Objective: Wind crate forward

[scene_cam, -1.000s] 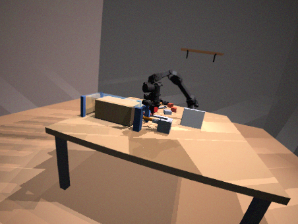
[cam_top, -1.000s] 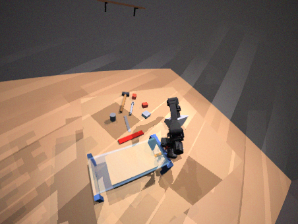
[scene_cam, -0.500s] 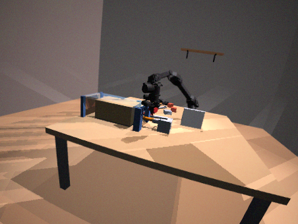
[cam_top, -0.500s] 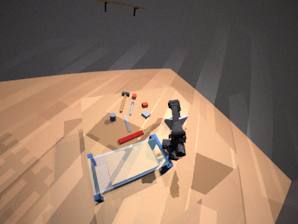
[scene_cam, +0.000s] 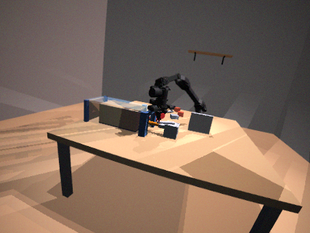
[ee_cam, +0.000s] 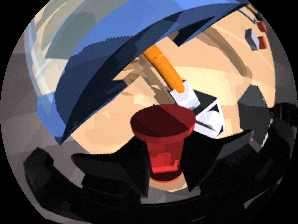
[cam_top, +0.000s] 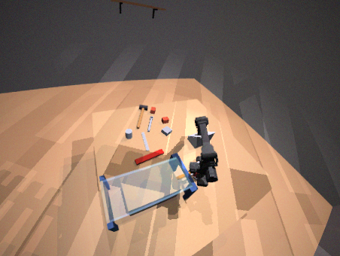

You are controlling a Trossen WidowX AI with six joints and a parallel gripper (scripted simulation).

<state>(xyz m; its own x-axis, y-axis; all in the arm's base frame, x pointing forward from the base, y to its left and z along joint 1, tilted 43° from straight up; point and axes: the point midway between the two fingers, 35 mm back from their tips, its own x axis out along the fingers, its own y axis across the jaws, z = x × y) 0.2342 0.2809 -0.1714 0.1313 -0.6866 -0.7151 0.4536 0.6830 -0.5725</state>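
The blue frame lies 8 cm ahead of my gripper tip, 4 cm to the right of it and 1 cm below it. Also, from my gripper tip: red grip: 2 cm above; grey winch: 10 cm behind, 7 cm to the right, 8 cm below; winch handle: 3 cm behind, 2 cm to the right, 1 cm below.
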